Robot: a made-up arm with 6 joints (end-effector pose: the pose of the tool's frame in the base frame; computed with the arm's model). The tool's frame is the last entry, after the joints.
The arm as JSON. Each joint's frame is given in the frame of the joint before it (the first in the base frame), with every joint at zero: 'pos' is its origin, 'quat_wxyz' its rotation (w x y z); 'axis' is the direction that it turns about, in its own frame. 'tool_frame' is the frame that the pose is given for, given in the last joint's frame.
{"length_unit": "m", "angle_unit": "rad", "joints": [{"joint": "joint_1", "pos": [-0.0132, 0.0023, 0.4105], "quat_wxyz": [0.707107, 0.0, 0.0, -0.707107], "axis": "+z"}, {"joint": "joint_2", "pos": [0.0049, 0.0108, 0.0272], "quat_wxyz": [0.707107, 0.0, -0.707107, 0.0], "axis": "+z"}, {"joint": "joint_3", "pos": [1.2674, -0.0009, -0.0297], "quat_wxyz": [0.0, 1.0, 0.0, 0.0], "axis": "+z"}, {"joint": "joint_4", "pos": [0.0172, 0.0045, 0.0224], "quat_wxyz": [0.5, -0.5, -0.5, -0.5], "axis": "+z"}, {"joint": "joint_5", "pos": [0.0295, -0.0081, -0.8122], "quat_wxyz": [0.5, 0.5, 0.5, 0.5], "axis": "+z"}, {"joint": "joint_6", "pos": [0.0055, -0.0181, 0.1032], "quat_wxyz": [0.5, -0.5, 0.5, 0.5], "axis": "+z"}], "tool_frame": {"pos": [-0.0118, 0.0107, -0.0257], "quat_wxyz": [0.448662, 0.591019, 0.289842, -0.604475]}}
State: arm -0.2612 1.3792 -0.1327 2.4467 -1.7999 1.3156
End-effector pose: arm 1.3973 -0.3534 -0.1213 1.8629 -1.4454 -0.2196
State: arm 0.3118 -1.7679 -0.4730 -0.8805 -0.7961 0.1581
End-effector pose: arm -0.8211 -0.3820 0.9598 0.8659 -0.4285 1.2555
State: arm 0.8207 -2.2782 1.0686 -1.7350 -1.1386 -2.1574
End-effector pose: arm -1.2334 -1.2944 -0.4664 0.2135 1.2648 2.5198
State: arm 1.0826 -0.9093 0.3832 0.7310 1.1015 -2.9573
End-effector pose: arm -0.3218 -0.8365 2.0335 -1.0098 -0.7070 -2.3381
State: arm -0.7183 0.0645 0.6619 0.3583 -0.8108 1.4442
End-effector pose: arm 0.4338 -0.6577 2.2141 -1.0377 0.7239 -0.4949
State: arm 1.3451 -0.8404 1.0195 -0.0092 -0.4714 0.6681
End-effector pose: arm -0.0744 -1.1820 2.0984 0.7416 -1.4530 1.0881
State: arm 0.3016 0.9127 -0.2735 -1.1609 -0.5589 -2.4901
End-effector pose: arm 1.1932 0.2937 0.3895 -1.4338 0.1292 2.0840
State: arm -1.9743 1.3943 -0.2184 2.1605 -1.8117 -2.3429
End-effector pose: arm -0.5824 -1.2418 -0.1458 -0.4903 0.5014 -2.7019
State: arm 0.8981 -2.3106 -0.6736 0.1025 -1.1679 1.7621
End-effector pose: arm -0.4609 -0.8830 0.4238 -1.0804 -0.8911 0.5986
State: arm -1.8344 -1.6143 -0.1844 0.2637 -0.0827 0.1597
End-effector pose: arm 0.0984 1.1906 1.2301 -1.3435 -0.9272 -1.2967
